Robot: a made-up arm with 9 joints. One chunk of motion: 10 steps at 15 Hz.
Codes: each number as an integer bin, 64 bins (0 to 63) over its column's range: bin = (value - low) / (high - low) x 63, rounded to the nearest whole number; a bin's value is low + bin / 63 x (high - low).
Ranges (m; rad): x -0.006..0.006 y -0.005..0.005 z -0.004..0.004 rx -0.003..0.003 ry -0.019..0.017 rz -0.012..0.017
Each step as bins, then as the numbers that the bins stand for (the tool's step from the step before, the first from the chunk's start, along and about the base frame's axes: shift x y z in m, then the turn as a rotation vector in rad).
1 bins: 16 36 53 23 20 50
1 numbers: -0.00295 0.00071 0.00273 -0.00081 -0.00757 0.01102
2 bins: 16 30 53 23 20 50
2 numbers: -0.00295 -0.00024 0.00273 -0.00081 -0.00757 0.01102
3 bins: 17 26 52 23 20 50
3 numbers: -0.00276 -0.00087 0.00260 -0.00081 -0.00757 0.01102
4 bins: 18 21 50 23 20 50
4 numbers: -0.00257 -0.00167 0.00235 -0.00081 -0.00757 0.01102
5 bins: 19 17 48 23 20 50
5 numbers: -0.00238 -0.00230 0.00210 -0.00081 -0.00757 0.01102
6 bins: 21 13 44 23 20 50
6 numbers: -0.00200 -0.00294 0.00159 -0.00081 -0.00757 0.01102
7 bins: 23 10 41 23 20 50
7 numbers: -0.00162 -0.00341 0.00121 -0.00081 -0.00757 0.01102
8 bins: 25 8 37 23 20 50
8 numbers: -0.00124 -0.00373 0.00070 -0.00081 -0.00757 0.01102
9 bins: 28 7 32 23 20 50
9 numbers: -0.00067 -0.00389 0.00006 -0.00081 -0.00757 0.01102
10 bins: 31 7 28 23 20 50
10 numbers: -0.00010 -0.00389 -0.00044 -0.00081 -0.00757 0.01102
